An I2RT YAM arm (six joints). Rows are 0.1 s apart.
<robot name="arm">
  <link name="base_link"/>
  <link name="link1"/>
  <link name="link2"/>
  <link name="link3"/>
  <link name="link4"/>
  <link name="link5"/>
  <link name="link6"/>
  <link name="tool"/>
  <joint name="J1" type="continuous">
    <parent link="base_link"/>
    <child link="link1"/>
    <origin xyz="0 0 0.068" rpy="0 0 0"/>
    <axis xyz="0 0 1"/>
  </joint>
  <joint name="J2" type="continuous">
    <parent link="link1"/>
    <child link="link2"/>
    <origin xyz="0.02 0.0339 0.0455" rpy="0 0 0"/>
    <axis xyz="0 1 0"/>
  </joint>
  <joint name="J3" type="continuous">
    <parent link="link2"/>
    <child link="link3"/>
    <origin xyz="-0.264 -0.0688 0" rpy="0 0 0"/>
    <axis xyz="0 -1 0"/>
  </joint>
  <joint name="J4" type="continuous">
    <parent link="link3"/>
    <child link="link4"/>
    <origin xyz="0.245 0.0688 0.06" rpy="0 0 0"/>
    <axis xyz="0 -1 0"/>
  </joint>
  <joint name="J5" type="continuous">
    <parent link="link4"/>
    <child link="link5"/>
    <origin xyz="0.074 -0.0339 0.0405" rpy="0 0 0"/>
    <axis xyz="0 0 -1"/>
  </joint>
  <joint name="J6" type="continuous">
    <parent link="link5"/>
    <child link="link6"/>
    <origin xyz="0.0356 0 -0.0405" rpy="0 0 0"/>
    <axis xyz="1 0 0"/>
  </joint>
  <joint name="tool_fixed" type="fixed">
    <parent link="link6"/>
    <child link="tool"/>
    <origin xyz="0 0 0" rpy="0 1.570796 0"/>
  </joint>
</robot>
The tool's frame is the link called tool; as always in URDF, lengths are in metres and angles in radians. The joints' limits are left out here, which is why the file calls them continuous.
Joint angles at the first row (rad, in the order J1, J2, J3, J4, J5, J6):
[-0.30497 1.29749 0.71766 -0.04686 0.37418 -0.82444]
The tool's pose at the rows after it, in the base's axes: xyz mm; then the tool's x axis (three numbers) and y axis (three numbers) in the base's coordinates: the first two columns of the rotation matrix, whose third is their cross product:
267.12 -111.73 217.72 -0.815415 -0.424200 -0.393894 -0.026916 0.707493 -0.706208
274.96 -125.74 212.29 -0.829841 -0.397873 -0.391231 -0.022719 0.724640 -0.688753
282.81 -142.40 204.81 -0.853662 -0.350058 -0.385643 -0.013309 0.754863 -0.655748
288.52 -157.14 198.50 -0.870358 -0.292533 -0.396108 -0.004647 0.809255 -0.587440
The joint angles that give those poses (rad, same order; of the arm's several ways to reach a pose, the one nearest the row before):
[-0.35577 1.37487 0.77963 -0.07717 0.33465 -0.80624]
[-0.39283 1.43852 0.81765 -0.07521 0.31139 -0.80359]
[-0.43453 1.51360 0.86984 -0.09980 0.28788 -0.78377]
[-0.47395 1.57880 0.93001 -0.16208 0.23059 -0.74151]

